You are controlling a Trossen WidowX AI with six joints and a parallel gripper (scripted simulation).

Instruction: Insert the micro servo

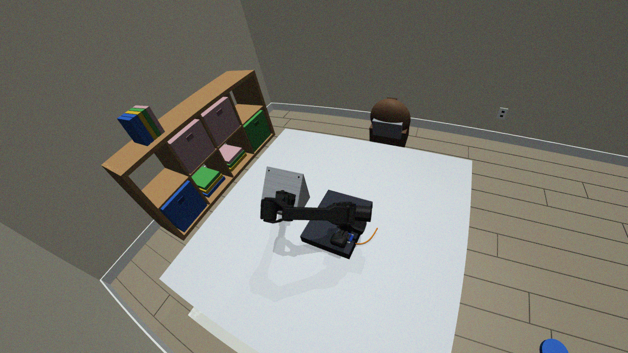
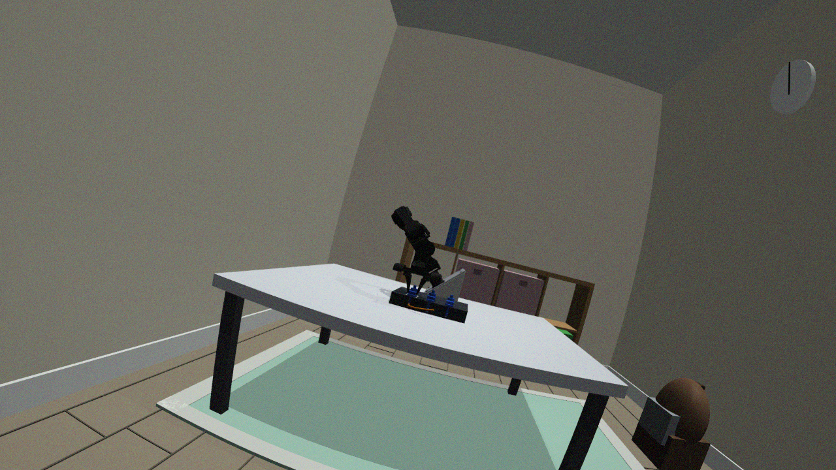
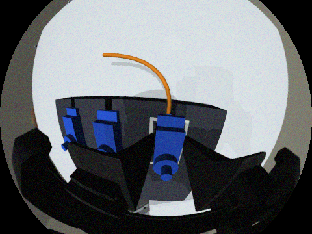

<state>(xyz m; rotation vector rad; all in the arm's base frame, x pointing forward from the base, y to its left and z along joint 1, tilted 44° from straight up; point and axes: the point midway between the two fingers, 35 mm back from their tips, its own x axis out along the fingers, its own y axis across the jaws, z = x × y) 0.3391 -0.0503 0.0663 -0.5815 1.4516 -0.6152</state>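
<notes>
The dark deck lies 120 mm behind my gripper tip, 80 mm to the left of it and 30 mm below it.
</notes>
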